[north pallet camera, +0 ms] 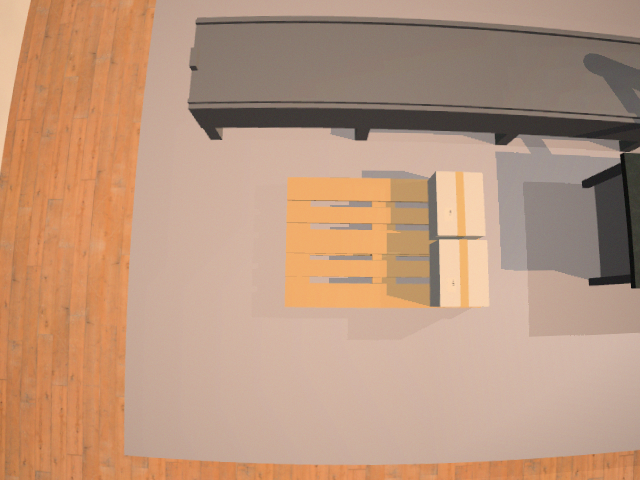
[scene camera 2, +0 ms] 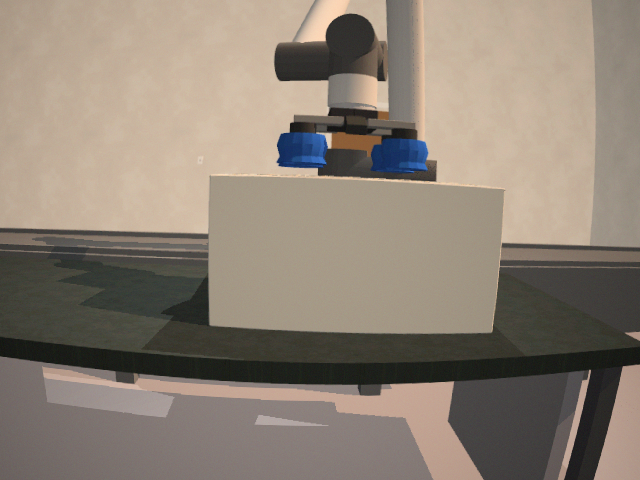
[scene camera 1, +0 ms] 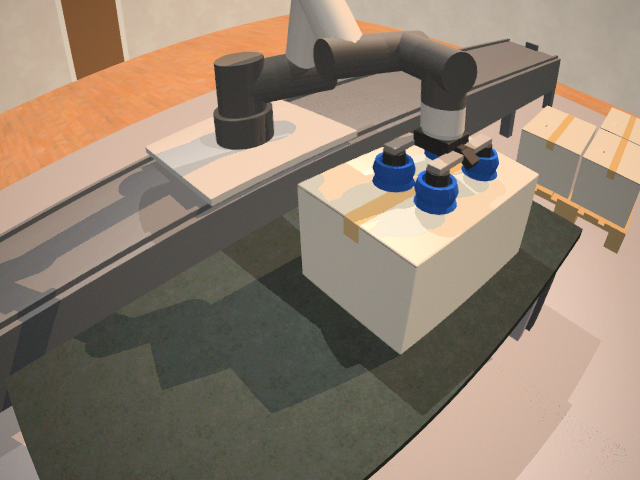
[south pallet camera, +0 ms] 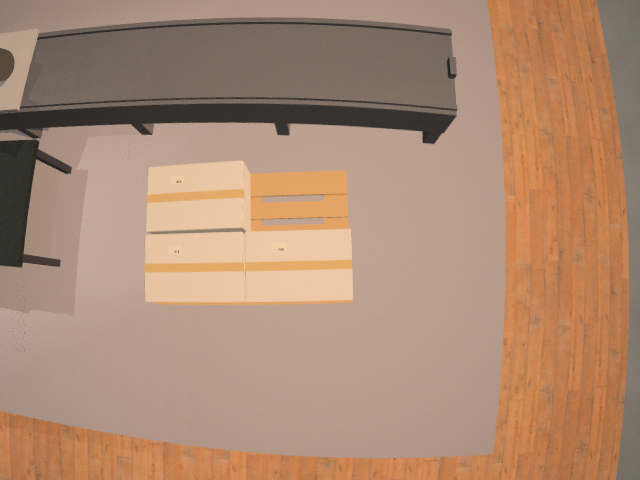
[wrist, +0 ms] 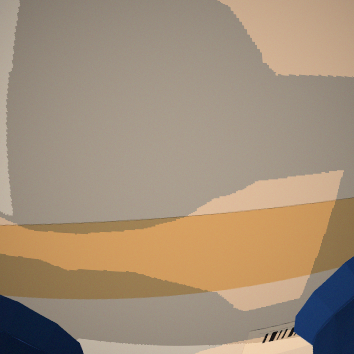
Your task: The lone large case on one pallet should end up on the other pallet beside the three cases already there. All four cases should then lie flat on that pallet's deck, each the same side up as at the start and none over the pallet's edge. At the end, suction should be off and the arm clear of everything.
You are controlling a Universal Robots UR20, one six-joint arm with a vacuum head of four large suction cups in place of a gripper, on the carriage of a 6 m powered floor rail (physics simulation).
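Pixels of known places: hand, tool point: (scene camera 2: 349,167) (wrist: 179,249); arm's base, link origin: (scene camera 1: 245,135).
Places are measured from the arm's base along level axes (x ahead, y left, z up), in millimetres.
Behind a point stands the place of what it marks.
A large taped case (scene camera 1: 351,289) {y -347, x 942, z 52 mm} (scene camera 2: 356,258) {y -78, x 1139, z 106 mm} (wrist: 125,125) {y -68, x 1011, z 253 mm} lies flat on a dark table (scene camera 1: 129,413) {y -968, x 831, z -40 mm} (scene camera 2: 103,351) {y -522, x 1300, z -45 mm}. My suction gripper (scene camera 1: 436,169) {y -80, x 978, z 276 mm} (scene camera 2: 353,155) {y -80, x 978, z 276 mm} is over its top, with a small gap below the cups in scene camera 2; it appears open, holding nothing. In the wrist view a blue cup (wrist: 327,315) shows over the case top near its barcode. In the south pallet camera three cases (south pallet camera: 195,214) {y 1646, x 930, z -133 mm} (south pallet camera: 194,286) {y 1671, x 1325, z -132 mm} (south pallet camera: 298,286) {y 2237, x 1290, z -133 mm} lie on a pallet (south pallet camera: 299,181) {y 2195, x 651, z -426 mm}, whose upper right deck is bare. Two smaller cases (north pallet camera: 447,222) {y -2330, x 911, z -214 mm} (north pallet camera: 449,273) {y -2333, x 1205, z -189 mm} are at the north pallet's (north pallet camera: 330,295) {y -2993, x 1328, z -427 mm} right end.
The floor rail (scene camera 1: 170,248) (north pallet camera: 361,67) (south pallet camera: 248,67) runs behind the table and pallets. The arm's carriage plate (scene camera 1: 180,175) {y -349, x 65, z -3 mm} (south pallet camera: 25,77) {y 350, x 67, z -15 mm} is on the rail beside the table. Cases (scene camera 1: 547,165) {y 1339, x 861, z -282 mm} on a pallet (scene camera 1: 615,241) {y 1336, x 1414, z -501 mm} stand beyond the table's far end in scene camera 1.
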